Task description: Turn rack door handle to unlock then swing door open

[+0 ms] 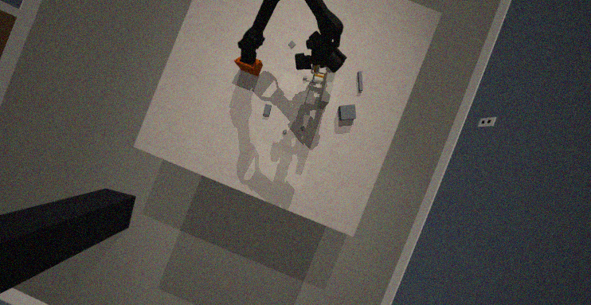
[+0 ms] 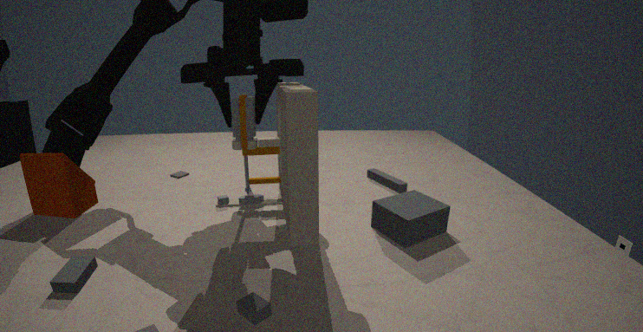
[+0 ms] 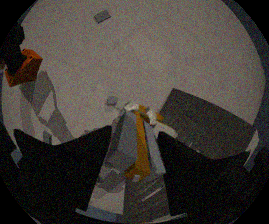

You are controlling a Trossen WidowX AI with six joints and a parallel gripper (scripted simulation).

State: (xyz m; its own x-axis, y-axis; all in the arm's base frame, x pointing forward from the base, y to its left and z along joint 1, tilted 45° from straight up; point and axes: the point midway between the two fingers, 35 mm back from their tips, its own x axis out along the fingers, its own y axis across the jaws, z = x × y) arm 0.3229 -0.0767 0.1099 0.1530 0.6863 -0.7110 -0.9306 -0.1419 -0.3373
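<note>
My gripper tip is 1 cm to the left of the upright orange handle and 2 cm above it. The rest, counted from my gripper tip: grey bar (25 cm ahead, 3 cm to the left, 12 cm below); then grey box (22 cm ahead, 15 cm to the right, 10 cm below).
</note>
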